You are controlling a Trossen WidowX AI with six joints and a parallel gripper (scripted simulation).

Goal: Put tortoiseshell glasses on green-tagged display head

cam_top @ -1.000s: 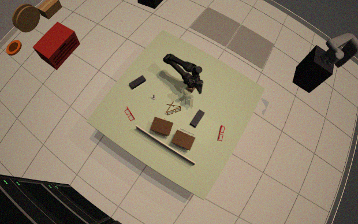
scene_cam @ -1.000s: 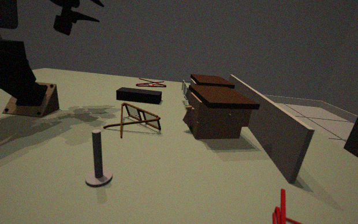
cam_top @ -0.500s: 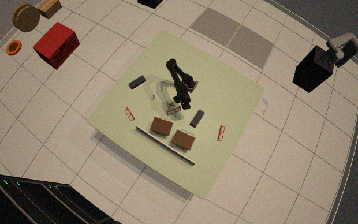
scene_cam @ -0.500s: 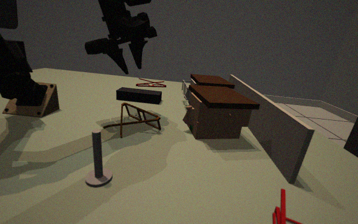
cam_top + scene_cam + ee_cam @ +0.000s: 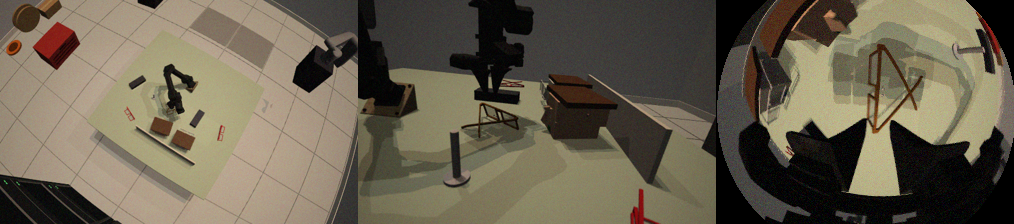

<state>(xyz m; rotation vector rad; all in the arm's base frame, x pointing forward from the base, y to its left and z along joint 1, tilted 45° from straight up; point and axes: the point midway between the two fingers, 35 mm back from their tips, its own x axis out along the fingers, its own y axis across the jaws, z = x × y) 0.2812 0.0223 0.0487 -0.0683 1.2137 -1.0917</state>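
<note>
Right now my gripper tip is 24 cm to the left of the round foot and 5 cm above it. Round my gripper tip: display head 20 cm ahead, 3 cm to the right, 2 cm below; then long upright board 35 cm ahead, 8 cm to the left, 2 cm below.
</note>
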